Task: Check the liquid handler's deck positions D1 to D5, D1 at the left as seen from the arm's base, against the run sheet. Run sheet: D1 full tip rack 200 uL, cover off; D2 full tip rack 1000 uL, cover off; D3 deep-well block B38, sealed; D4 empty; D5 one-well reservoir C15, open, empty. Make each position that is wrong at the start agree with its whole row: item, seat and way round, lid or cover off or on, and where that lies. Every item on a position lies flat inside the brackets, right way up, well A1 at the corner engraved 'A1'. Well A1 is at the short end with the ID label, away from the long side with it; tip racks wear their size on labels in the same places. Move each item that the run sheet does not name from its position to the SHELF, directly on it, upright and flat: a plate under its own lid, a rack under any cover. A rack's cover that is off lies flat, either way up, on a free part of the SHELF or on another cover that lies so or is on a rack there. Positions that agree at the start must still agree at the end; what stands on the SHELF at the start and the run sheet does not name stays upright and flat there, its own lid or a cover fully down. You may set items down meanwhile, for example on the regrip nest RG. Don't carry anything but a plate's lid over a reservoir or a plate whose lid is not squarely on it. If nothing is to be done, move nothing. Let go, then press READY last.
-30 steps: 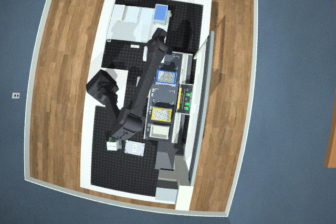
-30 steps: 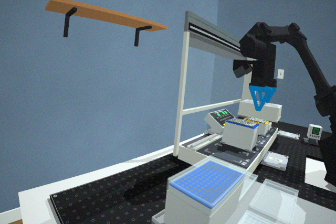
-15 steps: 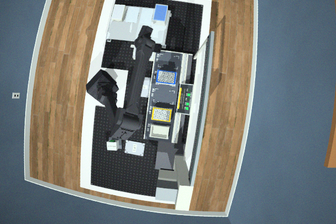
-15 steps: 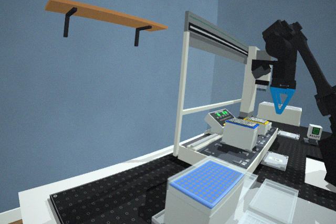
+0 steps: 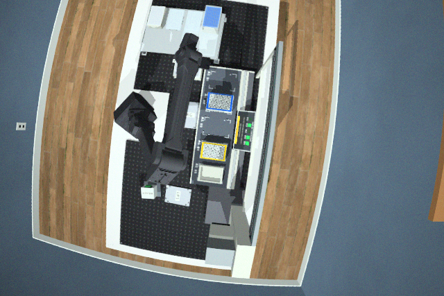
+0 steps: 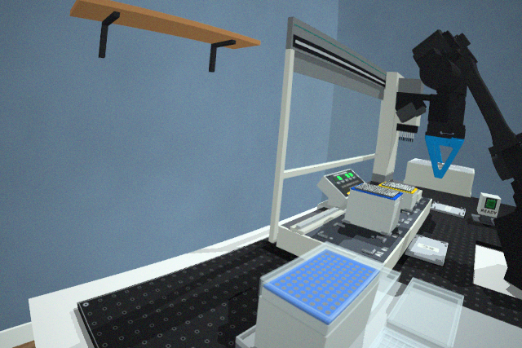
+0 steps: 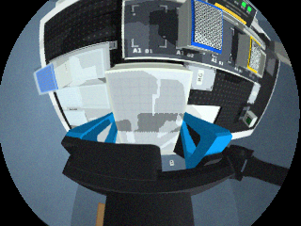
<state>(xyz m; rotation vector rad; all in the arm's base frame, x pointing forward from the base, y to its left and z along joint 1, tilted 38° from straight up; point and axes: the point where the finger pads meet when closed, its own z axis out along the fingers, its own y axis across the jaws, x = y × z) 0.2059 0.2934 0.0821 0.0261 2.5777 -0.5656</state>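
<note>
The blue-rimmed tip rack is 140 mm ahead of my hand, 150 mm to the right of it and 130 mm below it. Round my hand: regrip nest (30 mm behind, 200 mm to the right, 250 mm below); then shelf (60 mm behind, 280 mm to the left, 190 mm below); then white deep-well block (10 mm below).
</note>
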